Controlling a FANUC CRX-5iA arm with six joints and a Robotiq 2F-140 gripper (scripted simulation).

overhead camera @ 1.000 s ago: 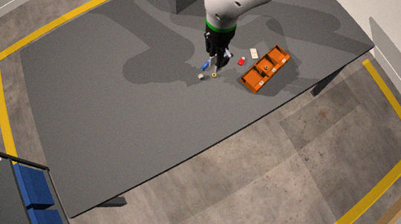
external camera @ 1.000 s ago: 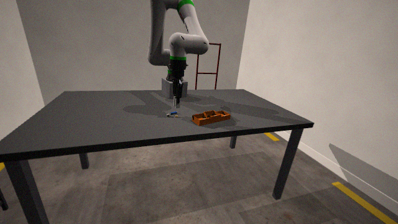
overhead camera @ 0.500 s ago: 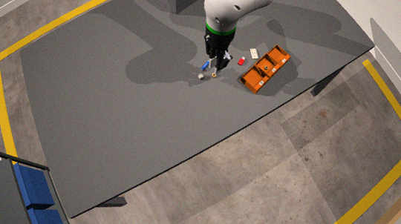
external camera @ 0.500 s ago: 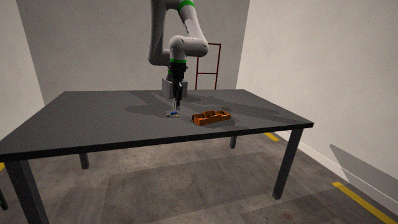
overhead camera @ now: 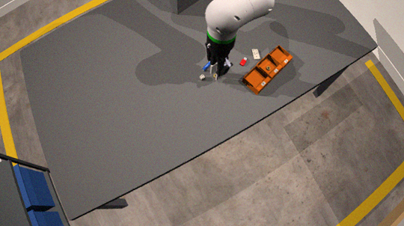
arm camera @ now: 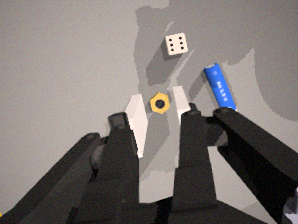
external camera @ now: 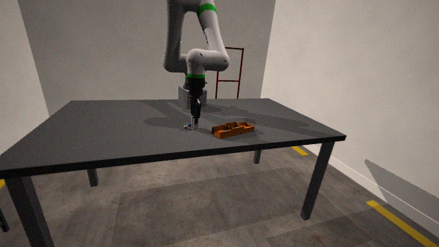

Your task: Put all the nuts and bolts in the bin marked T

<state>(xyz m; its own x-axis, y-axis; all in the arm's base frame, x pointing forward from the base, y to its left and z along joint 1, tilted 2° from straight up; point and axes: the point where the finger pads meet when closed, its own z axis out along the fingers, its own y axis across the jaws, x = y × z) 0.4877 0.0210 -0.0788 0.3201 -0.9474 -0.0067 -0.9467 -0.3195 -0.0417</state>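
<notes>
The orange three-compartment bin is 230 mm to the left of my hand, 30 mm ahead of it and 20 mm below it. Round my hand: red usb stick 140 mm to the left, 40 mm below, 30 mm behind; then blue cylinder 50 mm behind, 40 mm below, 20 mm to the right; then small white die 50 mm to the right, 40 mm below, 10 mm behind.
</notes>
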